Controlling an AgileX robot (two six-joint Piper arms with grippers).
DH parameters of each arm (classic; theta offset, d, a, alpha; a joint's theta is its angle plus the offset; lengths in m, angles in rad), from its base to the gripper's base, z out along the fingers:
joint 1: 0 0.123 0 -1.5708
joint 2: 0.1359 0 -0.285 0
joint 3: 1.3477 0 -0.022 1.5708
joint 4: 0 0.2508 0 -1.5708
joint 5: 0 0 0.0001 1.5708
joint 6: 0 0.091 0 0
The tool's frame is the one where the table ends.
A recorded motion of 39 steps. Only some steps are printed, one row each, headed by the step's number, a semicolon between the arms.
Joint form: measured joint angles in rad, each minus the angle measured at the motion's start. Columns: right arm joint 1, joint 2, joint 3, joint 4, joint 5, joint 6; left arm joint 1, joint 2, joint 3, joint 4, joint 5, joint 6.
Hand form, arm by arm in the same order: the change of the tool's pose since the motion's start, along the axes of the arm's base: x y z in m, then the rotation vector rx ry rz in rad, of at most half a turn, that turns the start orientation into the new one. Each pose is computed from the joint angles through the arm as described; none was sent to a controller.
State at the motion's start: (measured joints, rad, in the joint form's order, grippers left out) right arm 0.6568 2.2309 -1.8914 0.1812 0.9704 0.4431; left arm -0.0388 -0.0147 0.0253 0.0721 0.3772 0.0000
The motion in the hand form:
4: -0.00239 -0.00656 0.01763 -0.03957 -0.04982 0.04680; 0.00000 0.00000 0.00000 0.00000 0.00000 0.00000
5: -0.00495 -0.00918 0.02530 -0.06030 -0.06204 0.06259; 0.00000 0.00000 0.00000 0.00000 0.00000 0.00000
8: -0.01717 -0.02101 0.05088 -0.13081 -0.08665 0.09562; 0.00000 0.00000 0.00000 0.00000 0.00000 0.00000
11: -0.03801 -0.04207 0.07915 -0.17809 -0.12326 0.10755; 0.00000 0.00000 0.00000 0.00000 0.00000 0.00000
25: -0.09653 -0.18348 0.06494 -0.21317 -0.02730 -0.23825; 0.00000 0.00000 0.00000 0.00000 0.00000 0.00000
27: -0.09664 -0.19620 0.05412 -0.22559 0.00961 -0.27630; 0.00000 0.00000 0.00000 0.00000 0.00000 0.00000
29: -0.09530 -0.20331 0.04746 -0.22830 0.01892 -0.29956; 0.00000 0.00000 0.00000 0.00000 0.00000 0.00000
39: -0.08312 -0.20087 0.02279 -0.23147 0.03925 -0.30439; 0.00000 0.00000 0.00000 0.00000 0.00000 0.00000
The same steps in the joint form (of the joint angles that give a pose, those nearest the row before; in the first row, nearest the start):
4: 0.0000 -0.0398 0.0000 -0.0529 0.0291 -0.0326; 0.0000 0.0000 0.0000 0.0000 0.0000 0.0000
5: 0.0023 -0.0578 0.0000 -0.0756 0.0507 -0.0391; 0.0000 0.0000 0.0000 0.0000 0.0000 0.0000
8: 0.0101 -0.1306 0.0198 -0.1468 0.1274 -0.0463; 0.0000 0.0000 0.0000 0.0000 0.0000 0.0000
11: 0.0129 -0.2576 0.1159 -0.2063 0.1570 -0.0484; 0.0000 0.0000 0.0000 0.0000 0.0000 0.0000
25: -0.2301 -0.6748 0.7365 -0.2294 0.0205 0.0781; 0.0000 0.0000 0.0000 0.0000 0.0000 0.0000
27: -0.2705 -0.6730 0.7756 -0.2229 0.0136 0.0778; 0.0000 0.0000 0.0000 0.0000 0.0000 0.0000
29: -0.2946 -0.6688 0.7977 -0.2224 -0.0056 0.0784; 0.0000 0.0000 0.0000 0.0000 0.0000 0.0000
39: -0.3032 -0.5933 0.8096 -0.2158 -0.0745 0.0766; 0.0000 0.0000 0.0000 0.0000 0.0000 0.0000

